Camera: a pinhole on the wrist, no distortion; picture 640 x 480 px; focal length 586.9 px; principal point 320.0 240.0 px. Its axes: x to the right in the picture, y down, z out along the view. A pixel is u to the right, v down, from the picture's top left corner.
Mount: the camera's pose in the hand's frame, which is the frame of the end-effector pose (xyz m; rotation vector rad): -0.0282 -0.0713 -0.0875 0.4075 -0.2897 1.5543
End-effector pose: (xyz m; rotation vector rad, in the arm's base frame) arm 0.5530 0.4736 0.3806 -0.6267 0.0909 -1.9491
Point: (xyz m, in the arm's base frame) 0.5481 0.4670 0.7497
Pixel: 505.5 21.8
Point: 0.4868 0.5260 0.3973
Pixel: 493.6 205.8
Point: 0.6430 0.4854 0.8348
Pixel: 578.7 87.6
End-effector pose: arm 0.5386 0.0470 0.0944 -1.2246 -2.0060 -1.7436
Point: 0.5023 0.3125 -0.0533
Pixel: 463.0 163.1
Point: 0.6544 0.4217 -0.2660
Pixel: 456.3 402.6
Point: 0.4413 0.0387 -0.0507
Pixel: 59.1 316.7
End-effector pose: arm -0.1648 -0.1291 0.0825 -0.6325 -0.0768 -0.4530
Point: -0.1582 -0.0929 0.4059
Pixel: 458.1 148.5
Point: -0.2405 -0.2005 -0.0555
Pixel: behind the camera
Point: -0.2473 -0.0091 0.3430
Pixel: 557.3 353.7
